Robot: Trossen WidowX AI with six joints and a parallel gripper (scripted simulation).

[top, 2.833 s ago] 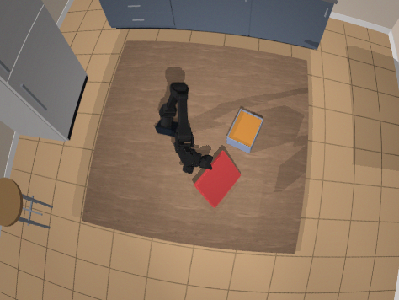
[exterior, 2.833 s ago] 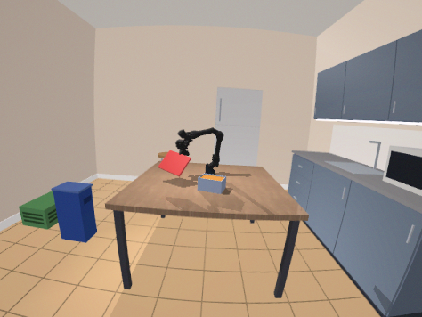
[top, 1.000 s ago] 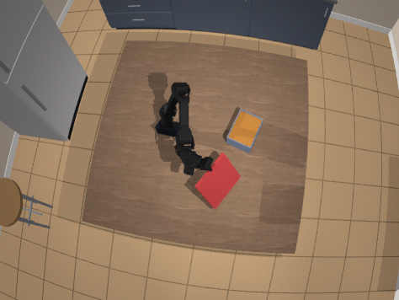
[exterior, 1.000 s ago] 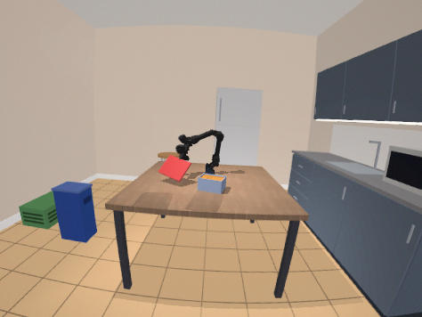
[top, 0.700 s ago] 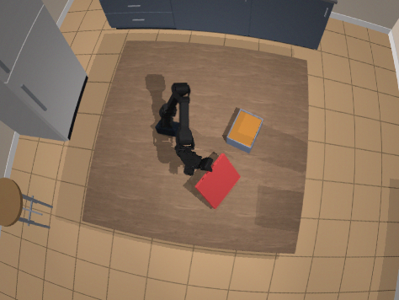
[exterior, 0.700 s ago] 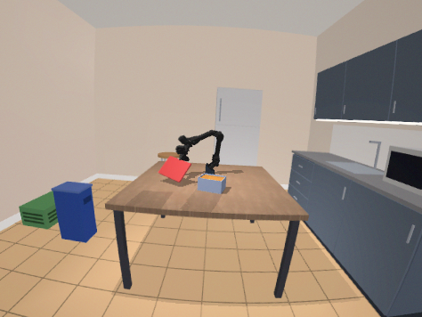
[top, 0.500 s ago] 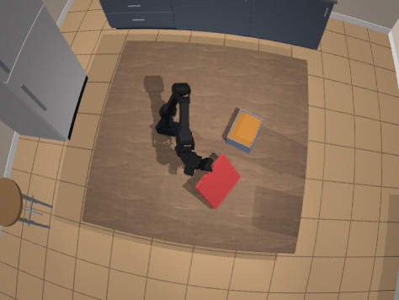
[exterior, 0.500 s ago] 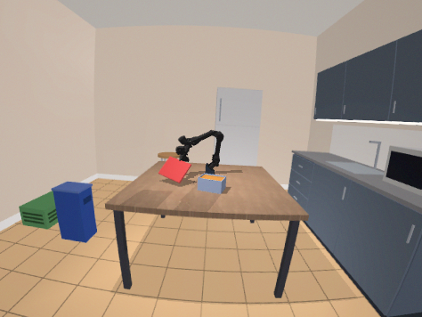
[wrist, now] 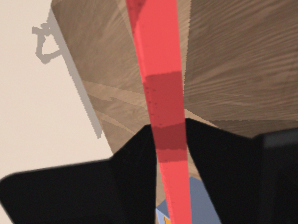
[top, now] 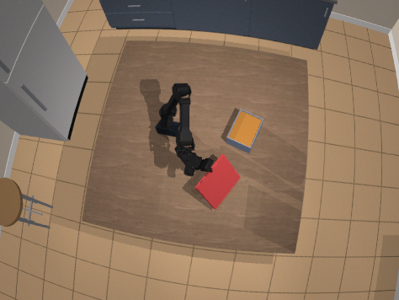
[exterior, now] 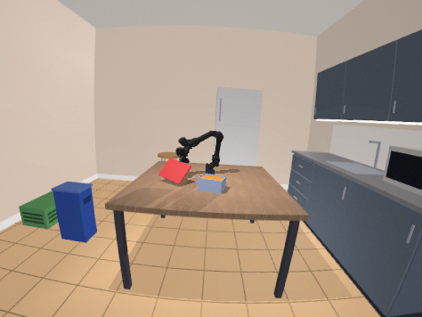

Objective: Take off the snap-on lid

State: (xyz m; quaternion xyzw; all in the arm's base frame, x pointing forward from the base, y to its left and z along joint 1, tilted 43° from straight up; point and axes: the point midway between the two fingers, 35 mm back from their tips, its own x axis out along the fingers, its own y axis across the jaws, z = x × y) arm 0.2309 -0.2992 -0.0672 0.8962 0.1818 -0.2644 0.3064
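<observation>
The red lid is 50 mm ahead of my gripper tip, 40 mm to the right of it and 60 mm below it. From my gripper tip the other things lie so: storage box (170 mm ahead, 270 mm to the left, 110 mm below).
</observation>
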